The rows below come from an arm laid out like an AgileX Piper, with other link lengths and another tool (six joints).
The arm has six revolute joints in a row. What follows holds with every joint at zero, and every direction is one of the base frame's.
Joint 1 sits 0.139 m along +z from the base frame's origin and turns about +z.
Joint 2 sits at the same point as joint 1 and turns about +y.
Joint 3 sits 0.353 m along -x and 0.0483 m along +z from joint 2 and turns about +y.
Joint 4 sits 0.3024 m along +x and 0.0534 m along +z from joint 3 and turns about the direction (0.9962, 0, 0.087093).
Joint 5 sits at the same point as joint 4 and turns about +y.
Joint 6 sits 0.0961 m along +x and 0.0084 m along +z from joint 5 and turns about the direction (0.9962, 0, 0.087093).
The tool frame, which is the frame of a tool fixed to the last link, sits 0.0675 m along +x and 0.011 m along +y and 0.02 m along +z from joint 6; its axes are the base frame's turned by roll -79.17, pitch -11.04 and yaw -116.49 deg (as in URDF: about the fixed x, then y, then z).
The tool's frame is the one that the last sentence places.
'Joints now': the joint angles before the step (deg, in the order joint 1, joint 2, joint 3, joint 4, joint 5, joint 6). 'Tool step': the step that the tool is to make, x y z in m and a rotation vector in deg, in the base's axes. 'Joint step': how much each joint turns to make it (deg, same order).
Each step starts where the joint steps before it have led.
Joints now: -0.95, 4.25, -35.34, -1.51, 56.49, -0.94
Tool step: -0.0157, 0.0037, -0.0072, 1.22, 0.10, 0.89
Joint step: 0.00, -3.25, -0.01, 1.51, 3.38, 0.00
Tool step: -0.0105, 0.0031, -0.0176, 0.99, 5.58, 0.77
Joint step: 0.01, -1.09, -0.04, 1.15, 6.72, 0.06
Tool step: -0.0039, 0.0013, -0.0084, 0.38, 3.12, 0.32
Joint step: -0.01, -0.07, 0.00, 0.44, 3.20, 0.05
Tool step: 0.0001, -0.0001, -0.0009, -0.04, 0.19, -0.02
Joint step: 0.00, -0.01, 0.10, -0.04, 0.10, -0.01
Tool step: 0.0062, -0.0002, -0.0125, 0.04, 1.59, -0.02
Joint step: 0.03, 0.00, 2.18, -0.03, -0.59, 0.03
